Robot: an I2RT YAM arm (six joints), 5 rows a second.
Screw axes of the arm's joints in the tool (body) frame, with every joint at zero. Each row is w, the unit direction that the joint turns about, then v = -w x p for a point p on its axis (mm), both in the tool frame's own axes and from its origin. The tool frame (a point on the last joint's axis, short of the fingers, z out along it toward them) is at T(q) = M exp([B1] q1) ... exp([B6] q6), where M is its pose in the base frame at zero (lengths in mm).
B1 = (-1, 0, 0, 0.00, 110.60, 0.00)
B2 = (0, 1, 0, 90.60, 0.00, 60.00)
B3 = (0, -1, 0, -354.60, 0.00, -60.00)
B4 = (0, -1, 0, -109.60, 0.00, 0.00)
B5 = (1, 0, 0, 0.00, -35.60, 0.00)
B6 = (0, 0, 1, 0.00, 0.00, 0.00)
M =
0 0 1 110.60
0 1 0 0.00
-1 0 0 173.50
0 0 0 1
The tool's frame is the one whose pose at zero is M.
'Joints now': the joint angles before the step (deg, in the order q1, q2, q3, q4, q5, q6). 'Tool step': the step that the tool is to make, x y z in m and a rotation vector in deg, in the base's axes. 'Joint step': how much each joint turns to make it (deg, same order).
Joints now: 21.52, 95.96, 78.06, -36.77, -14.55, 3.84
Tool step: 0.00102, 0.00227, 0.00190, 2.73, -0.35, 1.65
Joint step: 0.00, 0.00, 0.00, 1.35, -2.92, 0.09
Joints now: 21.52, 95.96, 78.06, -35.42, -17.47, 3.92
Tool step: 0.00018, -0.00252, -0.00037, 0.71, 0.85, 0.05
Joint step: -0.48, 0.00, 0.01, -0.49, -1.10, 0.15
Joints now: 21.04, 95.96, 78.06, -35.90, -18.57, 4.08
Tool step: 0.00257, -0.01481, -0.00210, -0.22, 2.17, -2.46
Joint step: -2.39, 0.00, 0.00, -1.99, -0.39, 0.39
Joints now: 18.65, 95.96, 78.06, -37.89, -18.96, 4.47
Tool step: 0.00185, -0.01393, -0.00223, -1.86, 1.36, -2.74
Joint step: -2.07, 0.00, 0.00, -1.92, 1.50, -0.20
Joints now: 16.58, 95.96, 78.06, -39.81, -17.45, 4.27
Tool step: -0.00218, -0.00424, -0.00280, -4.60, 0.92, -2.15
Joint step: -0.11, 0.00, 0.02, -2.32, 4.61, -0.41
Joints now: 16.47, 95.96, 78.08, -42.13, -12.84, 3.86
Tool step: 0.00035, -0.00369, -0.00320, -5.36, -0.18, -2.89
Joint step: 0.00, 0.29, 0.00, -1.07, 5.94, -0.02
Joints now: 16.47, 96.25, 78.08, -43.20, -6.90, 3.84
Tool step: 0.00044, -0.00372, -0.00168, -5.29, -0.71, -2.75
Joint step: 0.00, 0.15, 0.00, -0.68, 5.95, -0.07
